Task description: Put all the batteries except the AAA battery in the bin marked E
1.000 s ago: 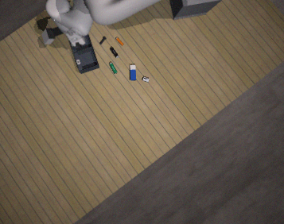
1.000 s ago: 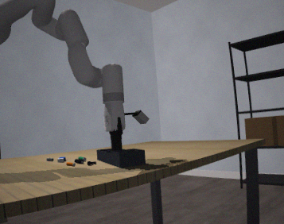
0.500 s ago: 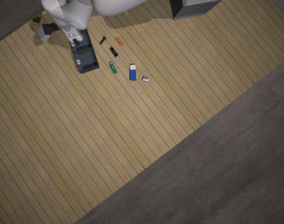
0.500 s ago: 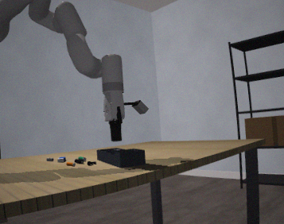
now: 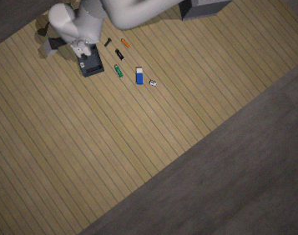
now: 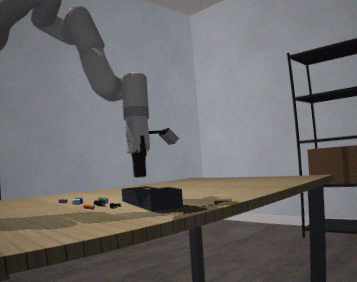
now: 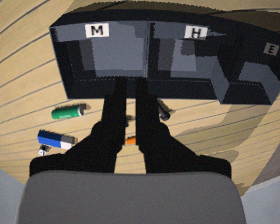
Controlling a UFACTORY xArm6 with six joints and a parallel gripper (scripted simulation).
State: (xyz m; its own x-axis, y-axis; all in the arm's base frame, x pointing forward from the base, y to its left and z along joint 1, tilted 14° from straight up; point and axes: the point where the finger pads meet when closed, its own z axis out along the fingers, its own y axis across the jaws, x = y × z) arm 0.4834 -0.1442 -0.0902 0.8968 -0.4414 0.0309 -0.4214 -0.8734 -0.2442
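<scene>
The green battery lies 50 mm behind my hand, 120 mm to the left of it and 90 mm below it. Round my hand: orange battery (150 mm behind, 60 mm to the left, 90 mm below); then dark bin (20 mm behind, 50 mm to the right, 70 mm below); then black cylindrical battery (100 mm behind, 80 mm to the left, 90 mm below).
</scene>
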